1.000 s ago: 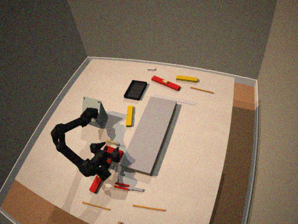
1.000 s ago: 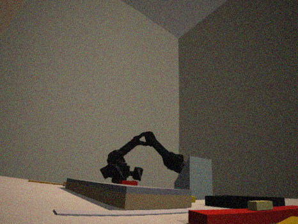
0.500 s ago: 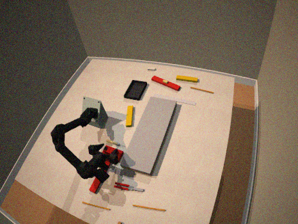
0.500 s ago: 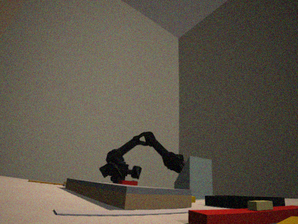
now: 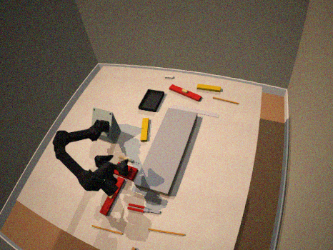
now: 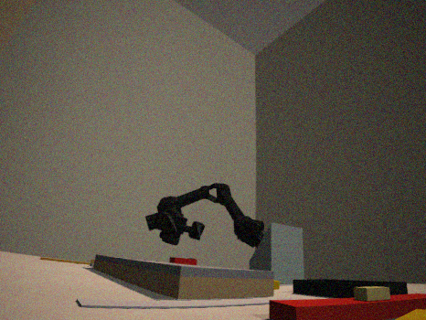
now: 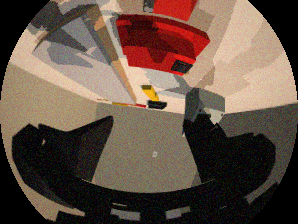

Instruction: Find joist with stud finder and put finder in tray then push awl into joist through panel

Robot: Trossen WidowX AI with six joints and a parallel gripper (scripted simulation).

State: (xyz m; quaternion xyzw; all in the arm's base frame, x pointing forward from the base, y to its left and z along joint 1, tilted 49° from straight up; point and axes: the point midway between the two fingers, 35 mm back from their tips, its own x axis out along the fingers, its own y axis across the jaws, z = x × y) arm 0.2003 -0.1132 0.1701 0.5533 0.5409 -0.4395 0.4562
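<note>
Right now my gripper tip is 20 mm past the stud finder, 20 mm to the left of it and 90 mm above it. From my gripper tip the other things lie so: black tray: 50 mm behind, 500 mm to the left, 120 mm below; then awl: 60 mm to the left, 120 mm below.
</note>
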